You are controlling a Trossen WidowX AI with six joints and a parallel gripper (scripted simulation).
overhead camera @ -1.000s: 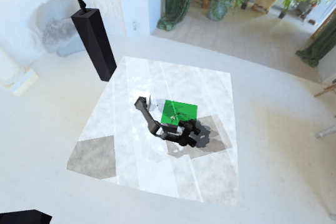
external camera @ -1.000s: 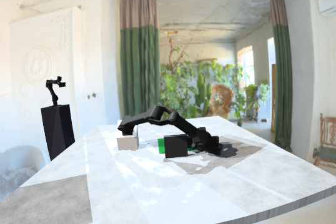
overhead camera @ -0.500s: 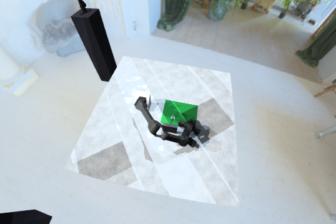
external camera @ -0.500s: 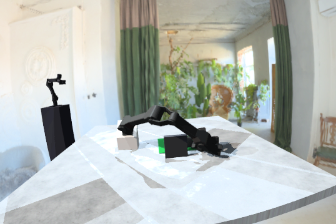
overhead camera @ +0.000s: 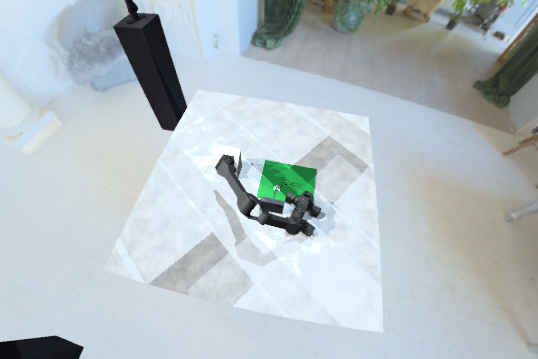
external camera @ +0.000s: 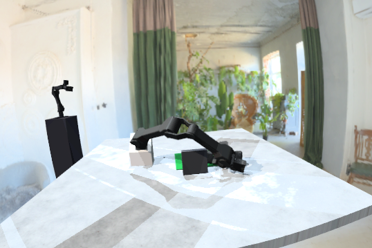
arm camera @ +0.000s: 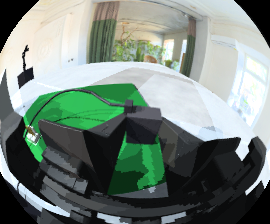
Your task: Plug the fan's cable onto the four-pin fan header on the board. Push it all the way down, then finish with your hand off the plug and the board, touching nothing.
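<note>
The dark plug lies 10 mm below my gripper tip. Also, from my gripper tip: white header 170 mm behind, 30 mm below, 10 mm to the left; then green board 120 mm behind, 60 mm to the left, 50 mm below; then black fan 180 mm behind, 110 mm to the right, 30 mm above.
</note>
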